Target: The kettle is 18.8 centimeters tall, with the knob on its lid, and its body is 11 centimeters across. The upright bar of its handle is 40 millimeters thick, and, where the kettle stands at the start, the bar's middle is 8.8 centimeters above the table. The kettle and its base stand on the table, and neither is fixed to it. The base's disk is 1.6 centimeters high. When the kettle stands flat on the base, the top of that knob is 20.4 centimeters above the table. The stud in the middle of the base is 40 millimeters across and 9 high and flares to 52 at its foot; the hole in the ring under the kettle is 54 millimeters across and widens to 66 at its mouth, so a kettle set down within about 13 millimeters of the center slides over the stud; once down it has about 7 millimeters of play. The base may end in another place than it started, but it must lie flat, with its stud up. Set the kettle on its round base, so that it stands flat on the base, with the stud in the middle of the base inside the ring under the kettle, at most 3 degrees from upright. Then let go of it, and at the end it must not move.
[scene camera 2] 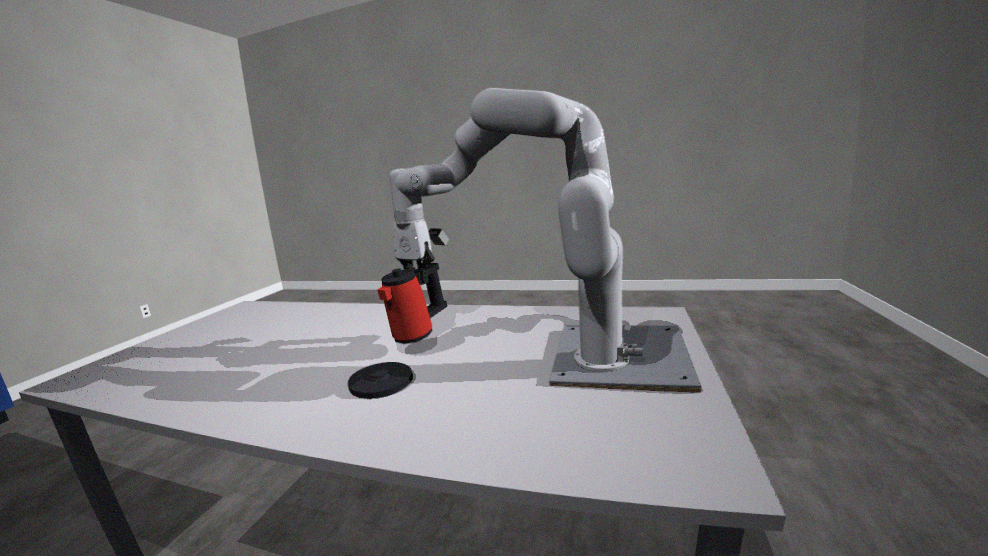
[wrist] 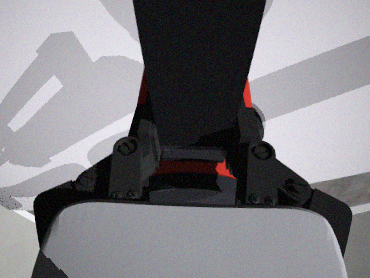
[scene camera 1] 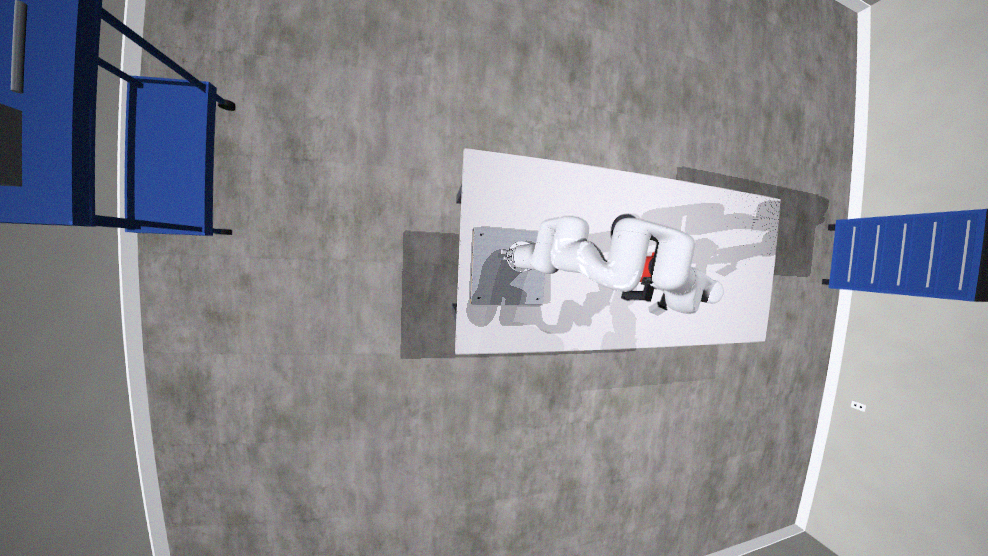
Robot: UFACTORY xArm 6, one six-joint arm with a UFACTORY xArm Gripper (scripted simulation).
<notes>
In view: my gripper (wrist: pixel 195 102) and a black round base (scene camera 2: pixel 387 378).
</notes>
